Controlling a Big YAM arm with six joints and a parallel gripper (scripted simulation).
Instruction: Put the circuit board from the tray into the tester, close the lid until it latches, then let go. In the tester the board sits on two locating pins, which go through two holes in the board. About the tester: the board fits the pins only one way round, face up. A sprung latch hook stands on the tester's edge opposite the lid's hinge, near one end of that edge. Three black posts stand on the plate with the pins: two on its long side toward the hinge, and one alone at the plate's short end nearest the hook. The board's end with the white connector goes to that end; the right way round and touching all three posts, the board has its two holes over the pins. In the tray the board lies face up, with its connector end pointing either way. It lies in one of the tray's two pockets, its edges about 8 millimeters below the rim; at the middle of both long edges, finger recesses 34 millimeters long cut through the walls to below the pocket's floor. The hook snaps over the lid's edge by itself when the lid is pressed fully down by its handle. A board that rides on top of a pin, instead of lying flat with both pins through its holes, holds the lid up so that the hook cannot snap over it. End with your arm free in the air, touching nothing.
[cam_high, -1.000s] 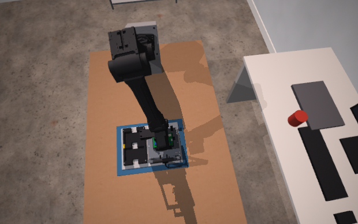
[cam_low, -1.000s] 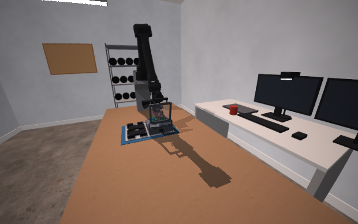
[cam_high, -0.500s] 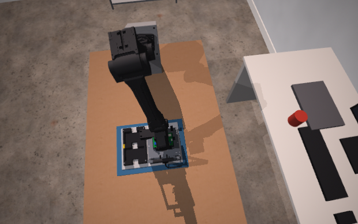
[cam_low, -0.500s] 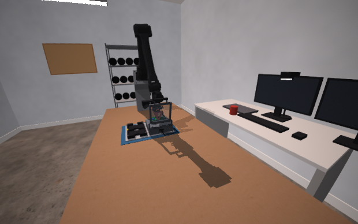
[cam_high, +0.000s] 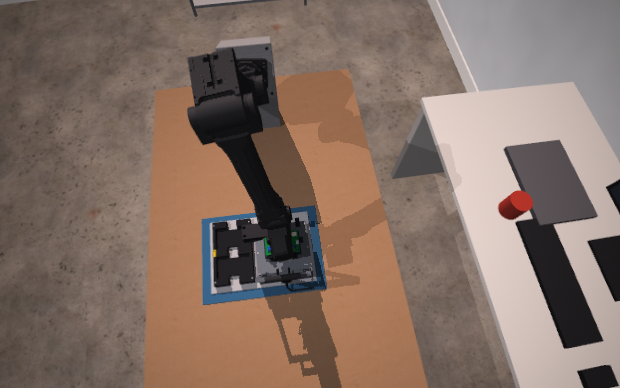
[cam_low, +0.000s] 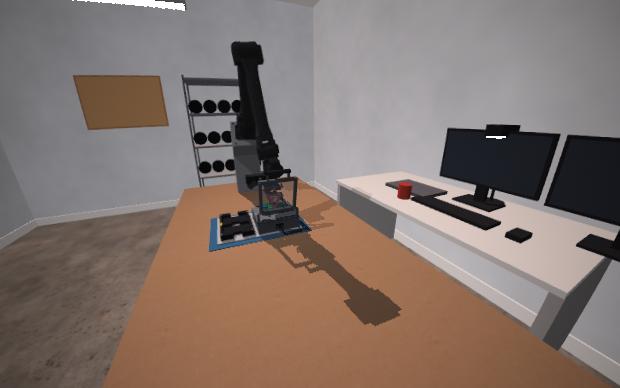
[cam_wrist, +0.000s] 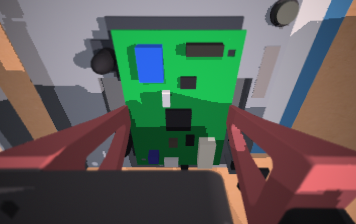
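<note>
The green circuit board lies right at my hand. Also, from my hand: clear lid 13 cm ahead, 10 cm above, 2 cm to the left.
</note>
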